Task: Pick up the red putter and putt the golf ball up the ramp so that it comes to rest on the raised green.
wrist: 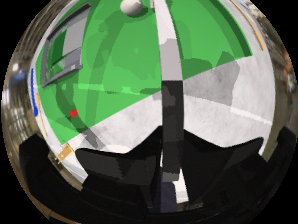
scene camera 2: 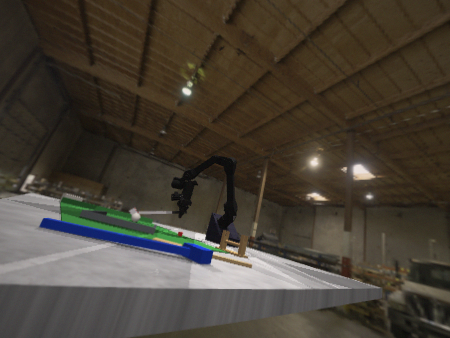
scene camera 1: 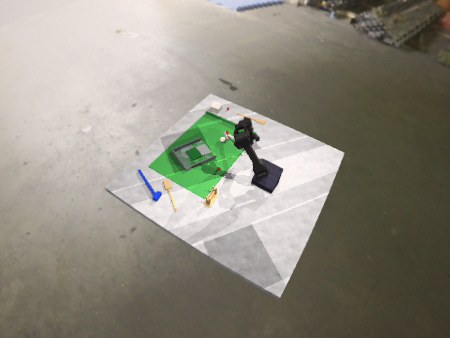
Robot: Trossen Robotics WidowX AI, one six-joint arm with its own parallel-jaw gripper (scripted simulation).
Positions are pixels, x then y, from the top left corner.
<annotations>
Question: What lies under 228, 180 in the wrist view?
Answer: My gripper.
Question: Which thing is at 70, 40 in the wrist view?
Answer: A grey ramp frame.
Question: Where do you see a blue putter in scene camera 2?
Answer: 201, 255
</annotations>
